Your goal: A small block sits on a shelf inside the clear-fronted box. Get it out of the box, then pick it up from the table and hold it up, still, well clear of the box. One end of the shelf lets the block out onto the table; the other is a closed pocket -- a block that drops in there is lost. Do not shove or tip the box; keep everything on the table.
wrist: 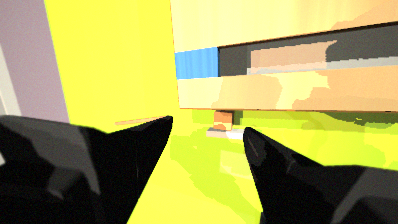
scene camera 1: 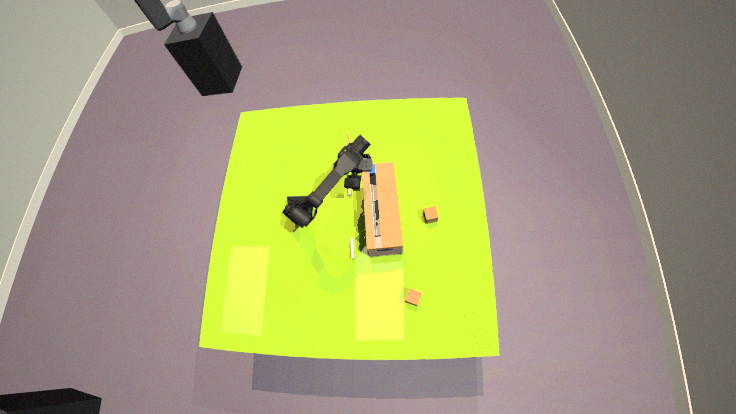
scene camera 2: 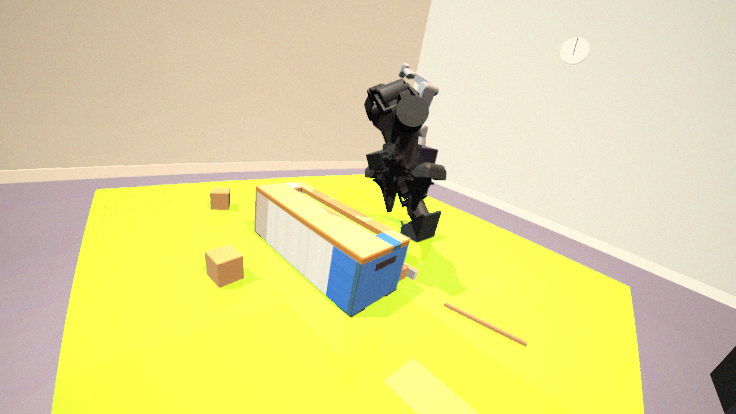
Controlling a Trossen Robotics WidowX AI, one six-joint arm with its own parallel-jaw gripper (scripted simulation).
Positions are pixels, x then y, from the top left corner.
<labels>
A long box shows in the wrist view (308,63), in scene camera 1 and in scene camera 2. The same spot on the long box: (scene camera 1: 383,229) is (scene camera 2: 294,191).
</labels>
